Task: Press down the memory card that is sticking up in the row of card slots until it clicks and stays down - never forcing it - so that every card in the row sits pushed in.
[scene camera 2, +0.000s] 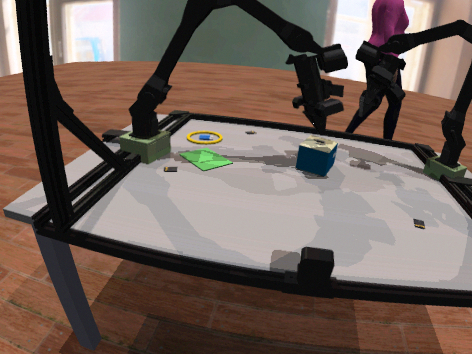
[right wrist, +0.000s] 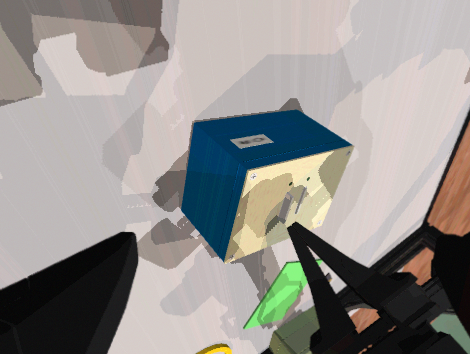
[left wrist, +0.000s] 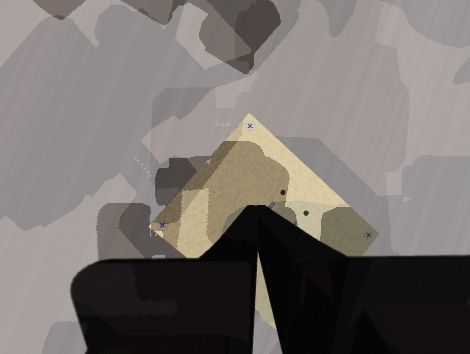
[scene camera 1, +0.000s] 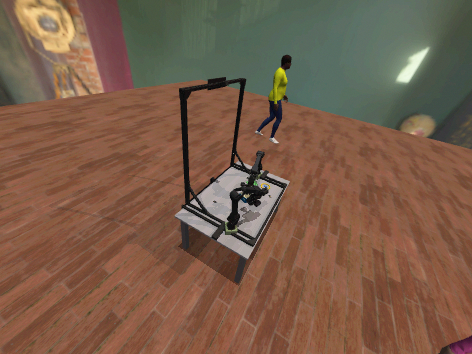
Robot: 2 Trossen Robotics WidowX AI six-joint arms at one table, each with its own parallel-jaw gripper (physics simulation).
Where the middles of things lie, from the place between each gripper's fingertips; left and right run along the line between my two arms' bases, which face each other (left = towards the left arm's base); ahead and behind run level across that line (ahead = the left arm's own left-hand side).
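Scene:
The green sheet (right wrist: 291, 280) is 150 mm below my right hand, and it is also 70 mm behind that hand and 430 mm to the left of it.
As for my left hand, the green sheet is 8 cm below it, 2 cm behind it and 30 cm to the left of it.

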